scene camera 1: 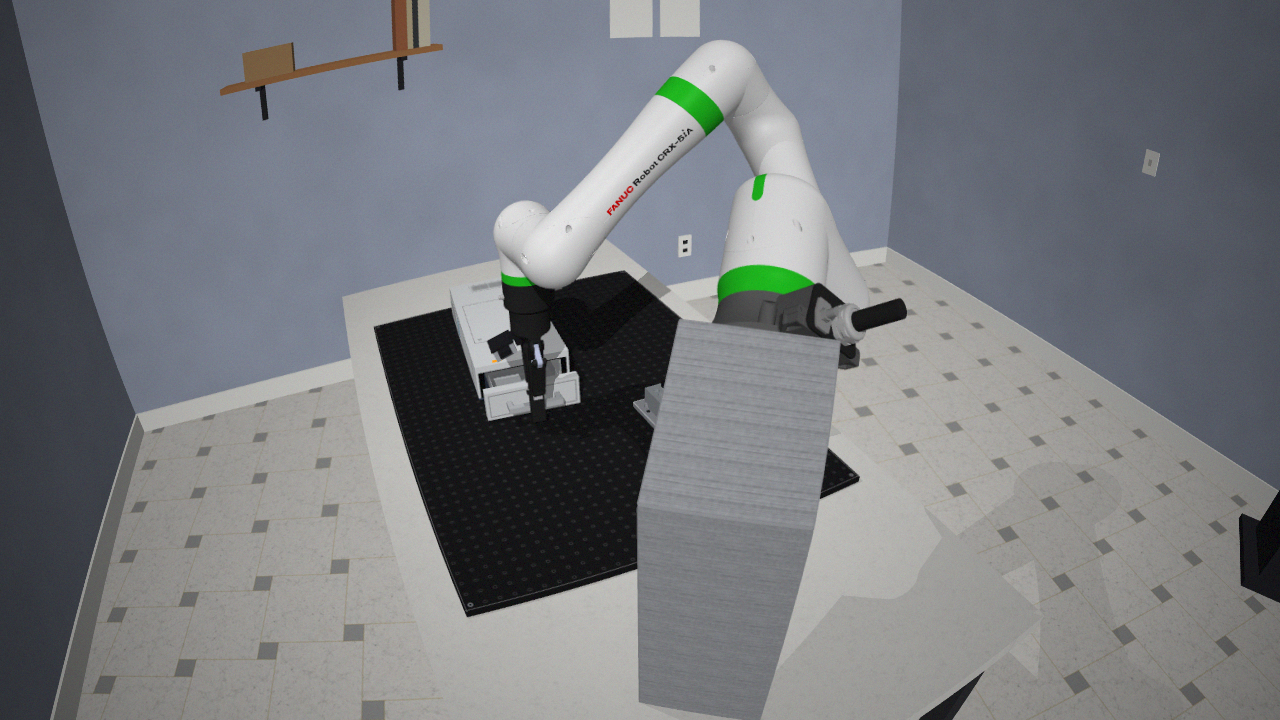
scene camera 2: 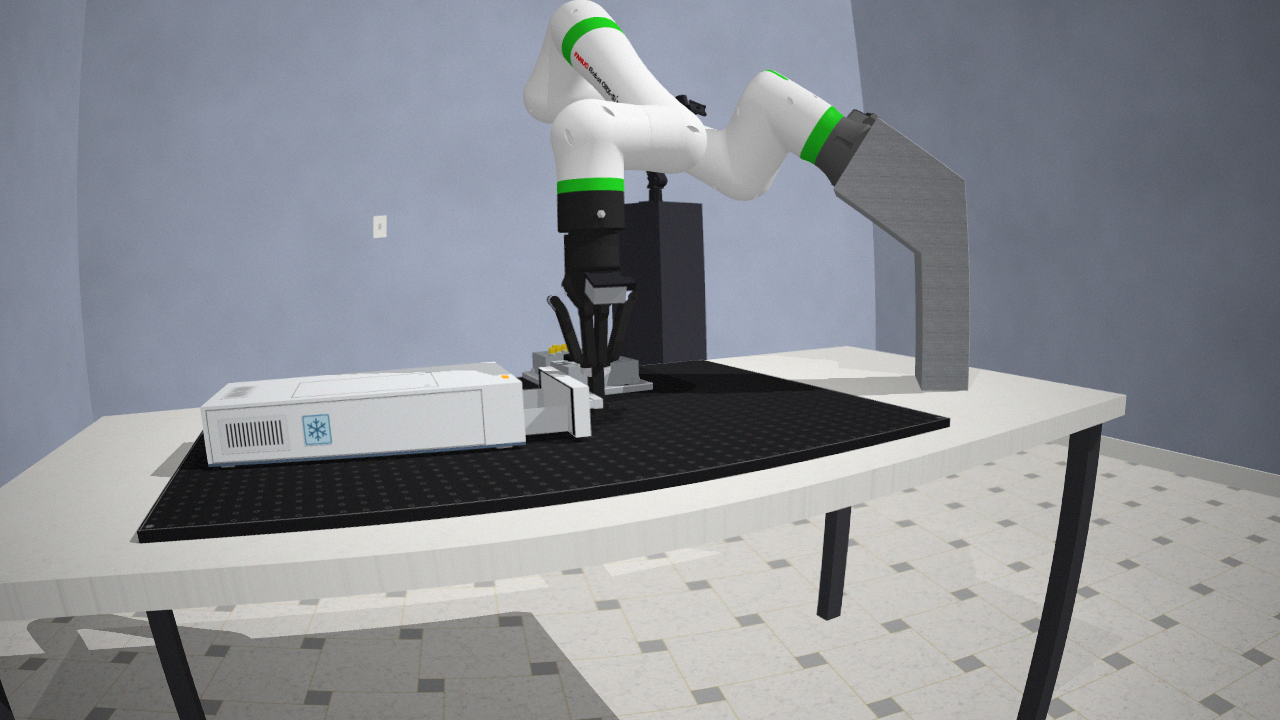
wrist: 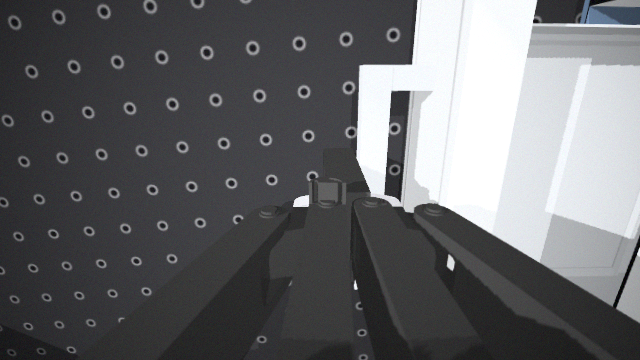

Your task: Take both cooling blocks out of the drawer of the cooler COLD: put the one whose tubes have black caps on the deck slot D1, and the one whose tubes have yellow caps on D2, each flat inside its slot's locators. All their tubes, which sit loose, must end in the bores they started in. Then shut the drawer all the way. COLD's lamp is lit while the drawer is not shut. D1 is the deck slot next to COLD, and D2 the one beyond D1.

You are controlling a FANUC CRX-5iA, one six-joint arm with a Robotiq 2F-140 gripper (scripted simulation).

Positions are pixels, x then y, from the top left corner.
Scene:
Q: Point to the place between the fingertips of my gripper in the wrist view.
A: At 337, 171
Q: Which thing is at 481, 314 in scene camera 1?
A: A white cooler.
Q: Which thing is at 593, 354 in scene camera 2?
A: My gripper.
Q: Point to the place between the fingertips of my gripper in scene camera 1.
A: At 538, 419

